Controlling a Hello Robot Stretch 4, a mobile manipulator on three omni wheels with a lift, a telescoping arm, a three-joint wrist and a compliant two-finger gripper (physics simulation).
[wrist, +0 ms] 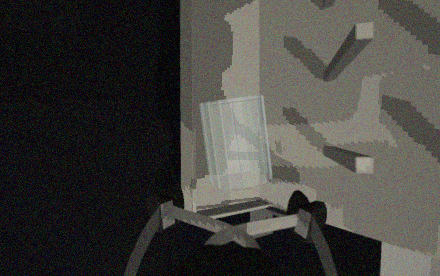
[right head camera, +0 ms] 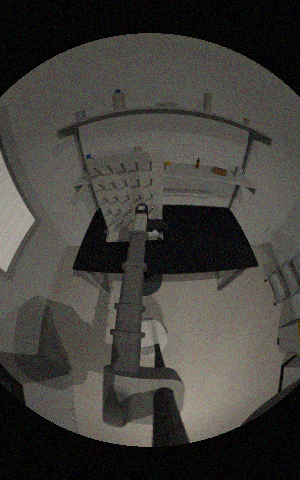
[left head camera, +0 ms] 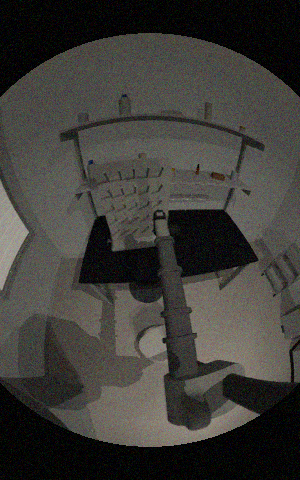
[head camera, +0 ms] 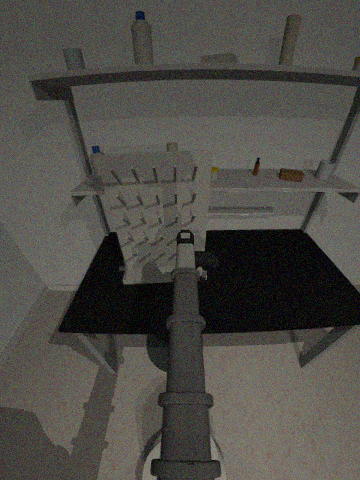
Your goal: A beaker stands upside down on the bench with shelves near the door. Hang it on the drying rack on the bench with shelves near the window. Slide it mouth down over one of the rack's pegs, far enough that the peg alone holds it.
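Places are measured from the robot's base along level axes (x right, y ahead, z up), in centimetres.
Pixels of known places: gripper, fingertip midpoint: (wrist: 235,203) (head camera: 201,267); robot's base at its link origin: (right head camera: 147,336) (left head camera: 159,342).
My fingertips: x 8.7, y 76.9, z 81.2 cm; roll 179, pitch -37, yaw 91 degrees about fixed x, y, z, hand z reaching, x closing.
Observation:
For each thing: its top centre in the pictures, then the offset to it from my fingertips. "pt": a spot on its surface instead. Level surfaces: height alone.
- clear beaker at its top centre: (wrist: 257,140) dx -6.1, dy +2.5, dz -0.3 cm
- black bench at its surface level: dz -7.7 cm
- small amber bottle at a spot on its surface: (head camera: 256,167) pt dx +30.4, dy +34.4, dz +42.3 cm
- brown block at a spot on its surface: (head camera: 291,175) pt dx +47.0, dy +26.6, dz +40.8 cm
The clear beaker (wrist: 237,142) is nearly upright against the lower left part of the pale drying rack (wrist: 320,97) (head camera: 142,159) in the wrist view, above the rack's bottom ledge. A faint band shows through its wall; I cannot tell if a peg is inside it. My gripper (wrist: 235,203) is open in the wrist view, with its fingertips apart below the beaker and nothing between them. Bare pegs stick out right of the beaker. In the head camera view my arm hides the gripper's fingers and the beaker does not show clearly.
The rack stands on the left part of the black bench (head camera: 270,285) (left head camera: 215,245) (right head camera: 210,240). Shelves (head camera: 200,75) above hold bottles and jars. A small amber bottle (head camera: 256,167) and a brown block (head camera: 291,175) stand on the lower shelf, right of the rack.

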